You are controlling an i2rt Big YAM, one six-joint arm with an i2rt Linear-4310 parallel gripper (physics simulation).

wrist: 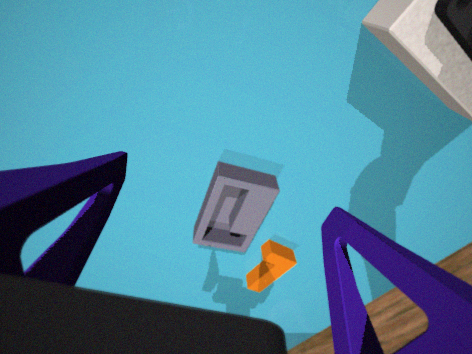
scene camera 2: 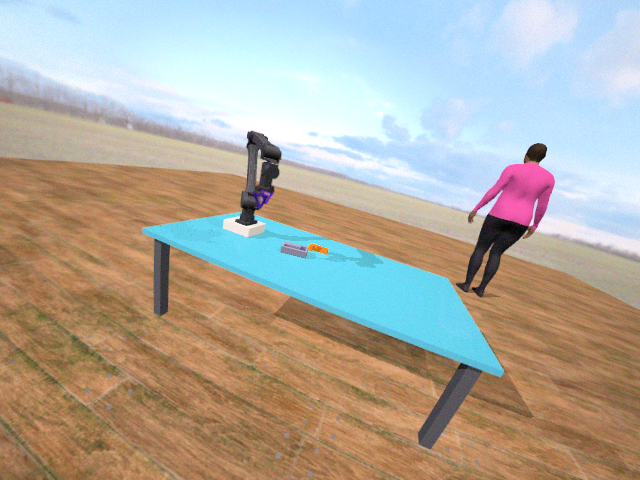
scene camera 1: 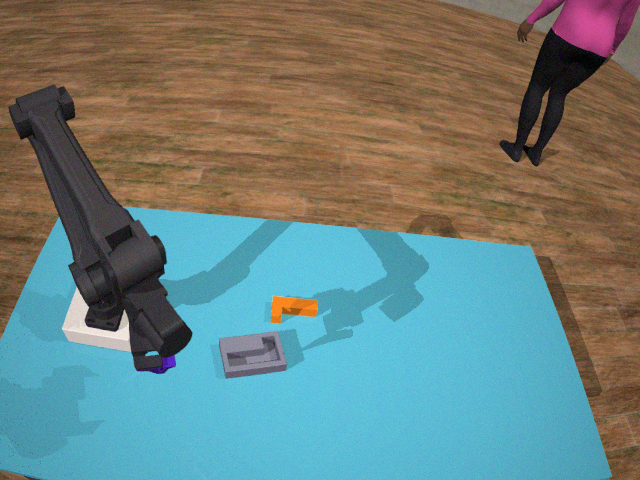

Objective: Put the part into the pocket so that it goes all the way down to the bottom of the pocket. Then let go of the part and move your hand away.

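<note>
The orange L-shaped part lies flat on the table beside the grey block, apart from it. The block's L-shaped pocket faces up and is empty, with shadow inside. My gripper is open and empty, its purple fingers wide apart, high above the table near the arm's base. In the wrist view the block and the part show between and beyond the fingers. In scene camera 1 the arm hides most of the fingers.
The white base block carries the arm at one end of the blue table. Arm shadows fall across the table near the part. A person in a pink top stands on the floor beyond the table.
</note>
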